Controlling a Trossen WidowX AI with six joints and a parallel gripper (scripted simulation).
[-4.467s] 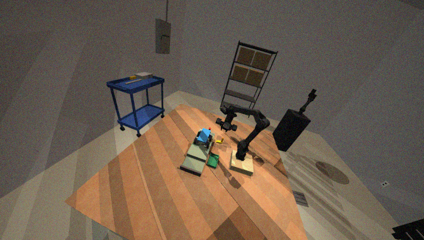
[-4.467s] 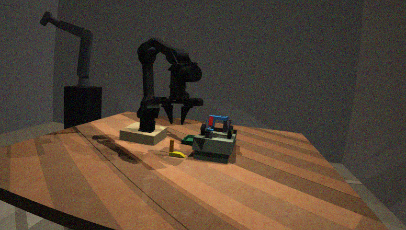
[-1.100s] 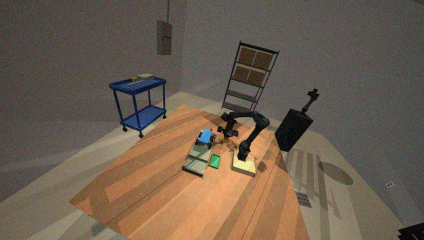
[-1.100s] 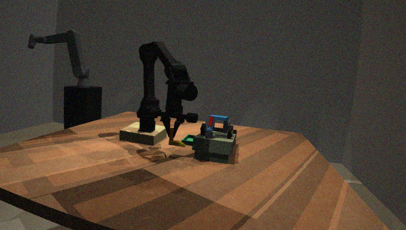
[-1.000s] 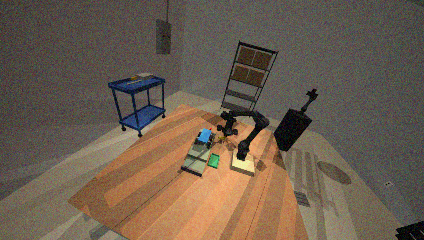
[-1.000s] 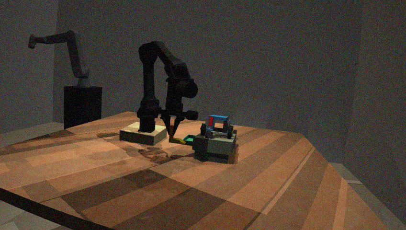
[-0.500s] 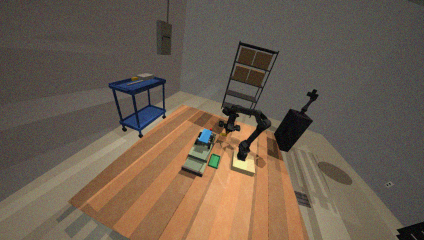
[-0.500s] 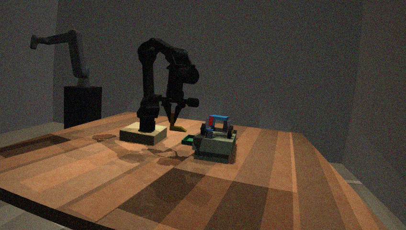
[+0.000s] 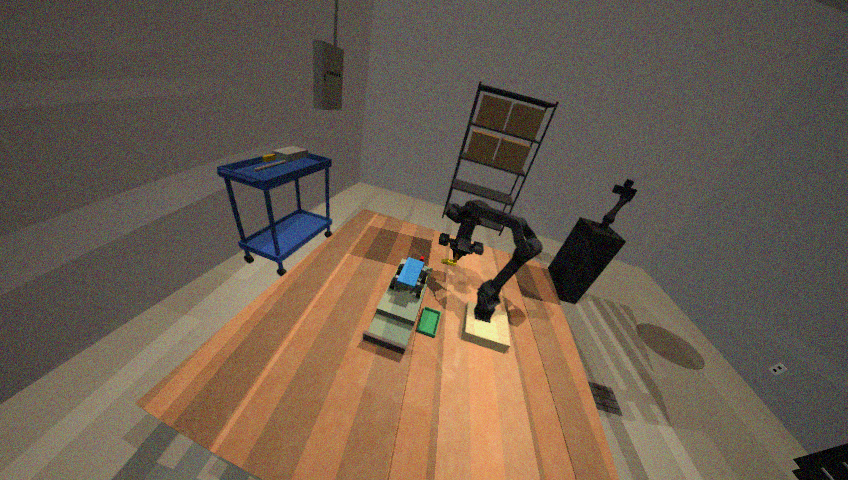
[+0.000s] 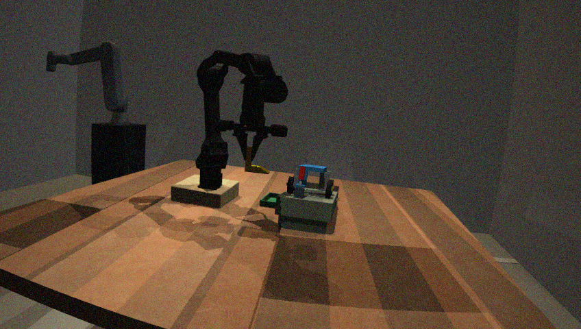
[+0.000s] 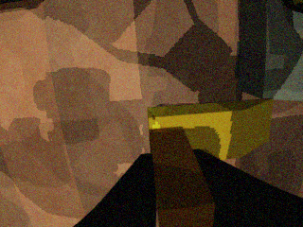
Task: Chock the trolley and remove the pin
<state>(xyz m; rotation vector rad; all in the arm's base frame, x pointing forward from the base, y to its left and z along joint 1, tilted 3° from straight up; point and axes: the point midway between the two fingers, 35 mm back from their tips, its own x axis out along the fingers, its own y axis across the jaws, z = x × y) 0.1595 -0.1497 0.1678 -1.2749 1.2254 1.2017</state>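
My gripper tip is now 2 cm short of the yellow chock and 1 cm above it. From my gripper tip the other things lie so: ramp 17 cm ahead, 13 cm to the left, 13 cm below; red-headed stop pin 14 cm ahead, 3 cm to the left, 4 cm below; blue trolley 17 cm ahead, 13 cm to the left, 6 cm below.
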